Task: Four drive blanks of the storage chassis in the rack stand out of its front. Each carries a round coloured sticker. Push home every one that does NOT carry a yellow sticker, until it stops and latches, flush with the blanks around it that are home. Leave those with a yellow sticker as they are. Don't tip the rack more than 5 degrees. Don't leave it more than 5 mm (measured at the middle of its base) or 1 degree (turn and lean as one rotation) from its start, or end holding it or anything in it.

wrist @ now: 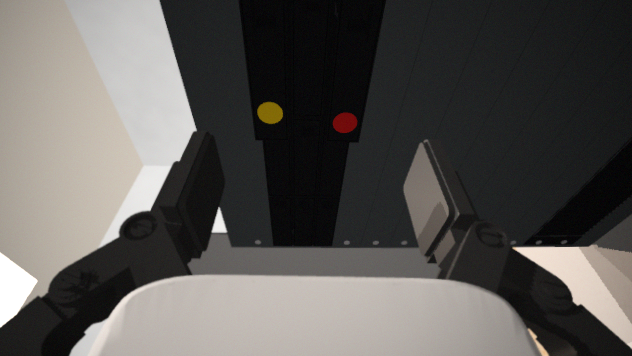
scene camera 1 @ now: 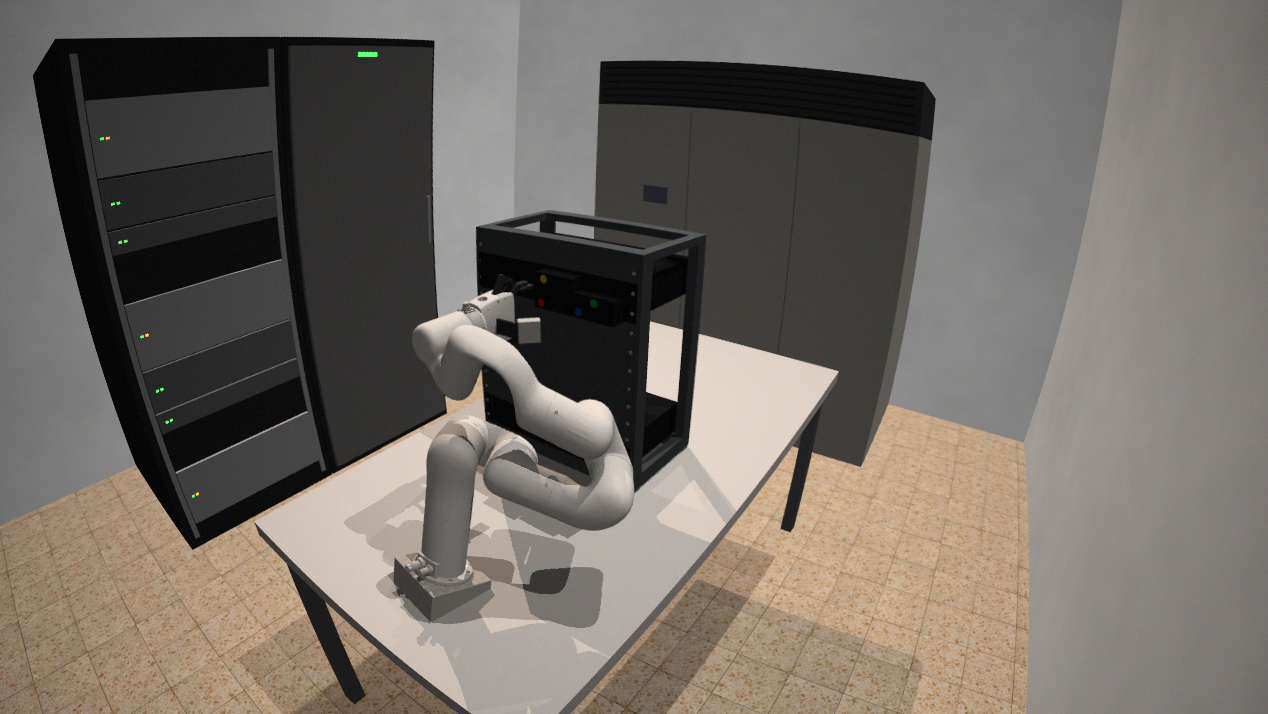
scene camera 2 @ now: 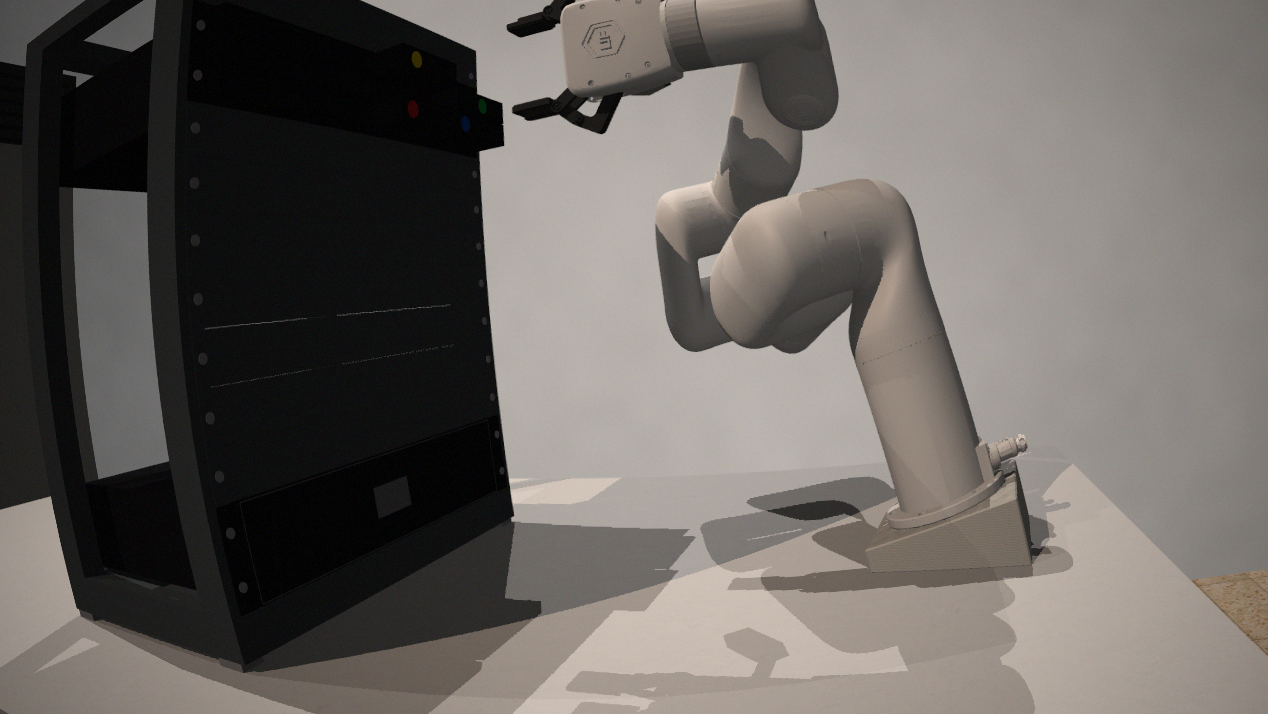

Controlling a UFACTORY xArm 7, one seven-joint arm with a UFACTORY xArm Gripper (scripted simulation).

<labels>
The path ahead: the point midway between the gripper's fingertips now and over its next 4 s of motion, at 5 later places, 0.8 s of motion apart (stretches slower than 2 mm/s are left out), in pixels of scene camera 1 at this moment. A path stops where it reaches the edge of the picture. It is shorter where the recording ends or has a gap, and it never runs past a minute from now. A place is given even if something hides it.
My gripper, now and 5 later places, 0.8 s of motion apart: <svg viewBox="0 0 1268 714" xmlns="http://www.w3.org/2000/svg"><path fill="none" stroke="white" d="M528 305L532 302L567 317L585 310L589 308L559 311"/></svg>
</labels>
